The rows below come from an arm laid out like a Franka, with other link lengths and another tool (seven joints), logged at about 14 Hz.
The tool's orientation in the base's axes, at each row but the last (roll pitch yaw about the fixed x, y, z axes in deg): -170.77, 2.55, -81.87; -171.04, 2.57, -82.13; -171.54, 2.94, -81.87; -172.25, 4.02, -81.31; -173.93, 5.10, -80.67; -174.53, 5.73, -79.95; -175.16, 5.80, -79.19; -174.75, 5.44, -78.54
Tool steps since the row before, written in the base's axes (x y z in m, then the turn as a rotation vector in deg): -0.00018, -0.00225, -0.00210, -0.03, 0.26, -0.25; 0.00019, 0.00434, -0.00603, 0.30, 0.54, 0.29; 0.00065, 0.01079, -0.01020, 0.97, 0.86, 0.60; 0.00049, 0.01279, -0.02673, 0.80, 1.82, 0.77; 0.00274, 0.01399, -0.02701, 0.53, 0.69, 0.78; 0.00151, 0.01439, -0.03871, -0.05, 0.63, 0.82; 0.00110, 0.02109, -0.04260, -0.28, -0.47, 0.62; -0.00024, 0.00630, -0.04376, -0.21, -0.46, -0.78
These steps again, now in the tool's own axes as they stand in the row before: 0.00229, 0.00081, 0.00189, -0.25, 0.03, 0.26; -0.00400, 0.00020, 0.00626, -0.51, -0.41, -0.21; -0.01005, -0.00057, 0.01093, -0.74, -1.15, -0.40; -0.01066, 0.00132, 0.02762, -1.73, -1.14, -0.50; -0.01091, -0.00197, 0.02846, -0.66, -0.71, -0.65; -0.00997, -0.00018, 0.04010, -0.71, -0.13, -0.74; -0.01610, -0.00127, 0.04472, 0.34, 0.31, -0.69; -0.00205, 0.00303, 0.04406, 0.48, 0.36, 0.71
